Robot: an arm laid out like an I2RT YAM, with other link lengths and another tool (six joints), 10 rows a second.
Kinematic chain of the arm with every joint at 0, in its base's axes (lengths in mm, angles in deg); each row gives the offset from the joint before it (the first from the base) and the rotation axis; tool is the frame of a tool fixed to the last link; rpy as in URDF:
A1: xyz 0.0 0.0 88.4 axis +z
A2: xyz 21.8 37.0 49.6 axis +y
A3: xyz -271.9 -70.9 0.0 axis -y
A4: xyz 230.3 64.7 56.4 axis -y
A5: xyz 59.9 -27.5 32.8 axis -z
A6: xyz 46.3 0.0 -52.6 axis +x
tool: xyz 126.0 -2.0 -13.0 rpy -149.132 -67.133 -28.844
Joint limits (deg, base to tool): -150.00..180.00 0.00..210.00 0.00..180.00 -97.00..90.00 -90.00..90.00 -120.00..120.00
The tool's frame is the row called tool.
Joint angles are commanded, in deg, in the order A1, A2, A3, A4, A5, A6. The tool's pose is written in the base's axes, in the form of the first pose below.
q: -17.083, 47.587, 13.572, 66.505, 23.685, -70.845
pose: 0.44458 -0.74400 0.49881 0.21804; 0.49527 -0.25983 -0.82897 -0.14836; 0.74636 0.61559 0.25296 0.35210; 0 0 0 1
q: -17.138, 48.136, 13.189, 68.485, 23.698, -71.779
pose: 0.44357 -0.75099 0.48913 0.21658; 0.50253 -0.24349 -0.82956 -0.14823; 0.74210 0.61378 0.26939 0.35387; 0 0 0 1
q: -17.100, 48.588, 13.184, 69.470, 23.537, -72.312
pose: 0.44246 -0.75307 0.48695 0.21690; 0.50907 -0.23611 -0.82771 -0.14773; 0.73829 0.61412 0.27890 0.35550; 0 0 0 1
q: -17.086, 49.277, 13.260, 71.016, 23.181, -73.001
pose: 0.43755 -0.75775 0.48411 0.21736; 0.52004 -0.22597 -0.82371 -0.14683; 0.73356 0.61217 0.29519 0.35876; 0 0 0 1
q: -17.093, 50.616, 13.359, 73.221, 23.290, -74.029
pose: 0.43925 -0.76369 0.47312 0.21803; 0.52582 -0.20846 -0.82466 -0.14740; 0.72840 0.61101 0.31000 0.36135; 0 0 0 1
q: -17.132, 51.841, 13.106, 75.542, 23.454, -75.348
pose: 0.44685 -0.76726 0.46004 0.21783; 0.53073 -0.18661 -0.82674 -0.14801; 0.72017 0.61359 0.32383 0.36222; 0 0 0 1
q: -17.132, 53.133, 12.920, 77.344, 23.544, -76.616
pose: 0.45940 -0.76500 0.45137 0.21899; 0.53440 -0.16786 -0.82840 -0.14865; 0.70949 0.62178 0.33170 0.36162; 0 0 0 1
